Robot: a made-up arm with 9 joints. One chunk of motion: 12 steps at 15 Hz.
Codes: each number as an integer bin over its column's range. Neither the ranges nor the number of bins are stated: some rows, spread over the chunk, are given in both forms.
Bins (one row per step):
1: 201 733 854 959 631 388 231 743 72
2: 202 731 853 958 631 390 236 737 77
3: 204 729 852 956 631 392 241 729 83
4: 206 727 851 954 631 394 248 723 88
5: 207 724 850 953 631 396 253 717 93
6: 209 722 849 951 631 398 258 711 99
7: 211 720 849 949 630 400 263 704 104
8: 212 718 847 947 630 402 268 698 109
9: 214 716 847 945 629 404 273 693 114
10: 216 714 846 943 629 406 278 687 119
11: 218 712 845 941 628 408 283 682 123
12: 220 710 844 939 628 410 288 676 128
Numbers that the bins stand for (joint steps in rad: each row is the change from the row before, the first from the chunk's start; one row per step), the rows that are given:
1: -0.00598 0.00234 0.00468 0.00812 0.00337 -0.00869 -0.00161 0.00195 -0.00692
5: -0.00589 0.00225 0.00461 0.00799 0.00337 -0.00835 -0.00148 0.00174 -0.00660
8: -0.00582 0.00219 0.00457 0.00785 0.00335 -0.00810 -0.00139 0.00159 -0.00636
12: -0.00570 0.00211 0.00452 0.00768 0.00332 -0.00776 -0.00127 0.00141 -0.00608
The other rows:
2: -0.00597 0.00232 0.00466 0.00810 0.00337 -0.00860 -0.00158 0.00190 -0.00684
3: -0.00594 0.00230 0.00465 0.00805 0.00337 -0.00852 -0.00155 0.00184 -0.00675
4: -0.00591 0.00228 0.00463 0.00801 0.00337 -0.00844 -0.00151 0.00179 -0.00668
6: -0.00586 0.00223 0.00460 0.00794 0.00337 -0.00827 -0.00145 0.00169 -0.00651
7: -0.00583 0.00221 0.00460 0.00790 0.00335 -0.00818 -0.00142 0.00164 -0.00644
9: -0.00579 0.00217 0.00457 0.00781 0.00333 -0.00802 -0.00136 0.00155 -0.00629
10: -0.00576 0.00215 0.00455 0.00777 0.00333 -0.00793 -0.00133 0.00150 -0.00621
11: -0.00573 0.00213 0.00453 0.00772 0.00332 -0.00785 -0.00130 0.00146 -0.00615

